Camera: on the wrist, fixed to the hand. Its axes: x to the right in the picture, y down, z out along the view.
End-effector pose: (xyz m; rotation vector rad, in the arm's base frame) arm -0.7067 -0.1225 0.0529 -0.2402 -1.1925 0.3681
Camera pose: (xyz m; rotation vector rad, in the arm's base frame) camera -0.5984 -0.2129 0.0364 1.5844 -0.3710 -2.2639
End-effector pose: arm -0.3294 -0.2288 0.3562 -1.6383 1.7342 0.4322
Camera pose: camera -0.2678 -0.3015 0.4615 -1.9062 -1.7708 -0.9624
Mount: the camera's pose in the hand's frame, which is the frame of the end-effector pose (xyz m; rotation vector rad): -0.0158 -0.0931 -0.1061 0.0070 -0.0436 -3.1127
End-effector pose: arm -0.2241 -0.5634 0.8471 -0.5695 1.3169 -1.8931
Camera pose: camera -0.3201 -0.4702 0.8947 1.1618 0.4893 0.8432
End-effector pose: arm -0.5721 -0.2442 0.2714 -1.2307 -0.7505 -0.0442
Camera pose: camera -0.5707 -0.3750 0.3267 -1.0496 1.8033 2.3137
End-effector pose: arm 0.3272 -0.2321 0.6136 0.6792 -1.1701 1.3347
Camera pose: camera 0.4452 -0.1580 0.5860 1.2061 0.6489 -1.3513
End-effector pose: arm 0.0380 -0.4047 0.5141 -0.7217 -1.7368 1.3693
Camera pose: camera 0.1401 -0.3866 0.6112 1.6415 -0.7114 -0.9117
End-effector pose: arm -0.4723 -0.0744 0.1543 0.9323 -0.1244 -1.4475
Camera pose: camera -0.4851 0.0025 0.0355 -0.1217 -0.9139 1.5225
